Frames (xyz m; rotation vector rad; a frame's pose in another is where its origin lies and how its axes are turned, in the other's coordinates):
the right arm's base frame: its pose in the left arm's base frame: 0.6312 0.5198 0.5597 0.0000 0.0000 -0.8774
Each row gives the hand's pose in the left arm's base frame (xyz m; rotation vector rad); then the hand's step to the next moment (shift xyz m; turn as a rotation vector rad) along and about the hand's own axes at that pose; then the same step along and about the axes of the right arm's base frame.
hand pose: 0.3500 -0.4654 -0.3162 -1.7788 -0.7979 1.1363
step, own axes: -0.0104 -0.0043 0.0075 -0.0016 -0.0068 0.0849
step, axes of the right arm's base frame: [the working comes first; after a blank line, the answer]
step, axes of the left arm's base frame: -0.0112 -0.0045 0.0061 -0.0793 0.0287 -0.0119

-0.0036 -0.0115 0.0061 -0.0728 -0.0427 -0.0119
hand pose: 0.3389 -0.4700 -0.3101 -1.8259 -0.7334 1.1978
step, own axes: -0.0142 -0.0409 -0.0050 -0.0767 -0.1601 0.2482
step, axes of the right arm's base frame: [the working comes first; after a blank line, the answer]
step, axes of the left arm's base frame: -0.0022 0.0074 0.0429 -0.2641 0.0957 0.1191

-0.0071 0.0031 0.0429 -0.2424 -0.1420 0.1191
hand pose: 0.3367 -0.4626 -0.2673 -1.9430 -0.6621 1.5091
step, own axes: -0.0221 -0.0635 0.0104 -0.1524 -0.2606 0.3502
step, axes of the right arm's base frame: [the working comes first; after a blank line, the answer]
step, axes of the left arm's base frame: -0.0173 0.0310 0.0581 -0.3841 0.1289 0.2228

-0.0348 0.0065 0.0581 -0.3446 -0.2130 0.2228
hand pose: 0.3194 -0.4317 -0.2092 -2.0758 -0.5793 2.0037
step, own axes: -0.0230 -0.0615 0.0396 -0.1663 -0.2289 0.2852
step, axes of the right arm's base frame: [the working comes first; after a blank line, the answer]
step, axes of the left arm's base frame: -0.0480 0.0412 0.0434 -0.3154 0.1028 0.2267

-0.0623 -0.0106 0.0434 -0.2806 -0.1769 0.2267
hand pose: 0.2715 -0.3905 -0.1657 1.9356 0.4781 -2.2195
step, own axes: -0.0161 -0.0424 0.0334 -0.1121 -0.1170 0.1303
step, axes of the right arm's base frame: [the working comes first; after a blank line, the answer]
step, axes of the left arm's base frame: -0.0425 0.0269 0.0253 -0.1427 0.0554 0.1408

-0.0479 -0.0155 0.0253 -0.1338 -0.0743 0.1408
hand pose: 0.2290 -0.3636 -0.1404 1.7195 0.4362 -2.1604
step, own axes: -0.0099 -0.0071 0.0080 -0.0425 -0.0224 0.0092
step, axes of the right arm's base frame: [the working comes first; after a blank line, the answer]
step, axes of the left arm's base frame: -0.0081 0.0036 0.0116 -0.0093 0.0192 0.0440

-0.0079 -0.0040 0.0116 -0.0207 0.0051 0.0440
